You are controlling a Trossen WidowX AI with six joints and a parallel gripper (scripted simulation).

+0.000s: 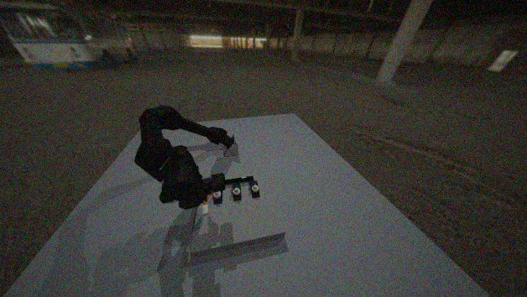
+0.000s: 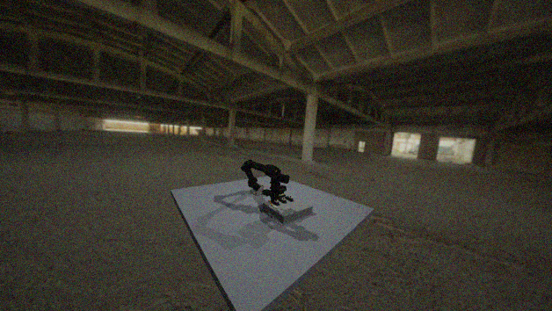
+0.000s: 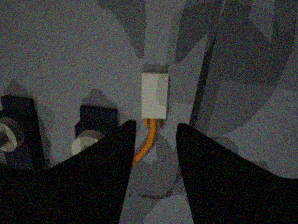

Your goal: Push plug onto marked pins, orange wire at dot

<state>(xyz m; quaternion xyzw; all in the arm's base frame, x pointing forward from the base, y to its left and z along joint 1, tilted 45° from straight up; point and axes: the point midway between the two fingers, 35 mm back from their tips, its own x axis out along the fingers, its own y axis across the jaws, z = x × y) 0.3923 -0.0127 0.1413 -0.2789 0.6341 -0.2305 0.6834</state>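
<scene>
Right now the dark bar is 10 cm behind my gripper tip, 12 cm to the left of it and 3 cm below it. The rest, counted from my gripper tip: black servo block: 5 cm behind, 12 cm to the left, 4 cm below; then printed holder: 6 cm ahead, 12 cm to the left, 7 cm below.
</scene>
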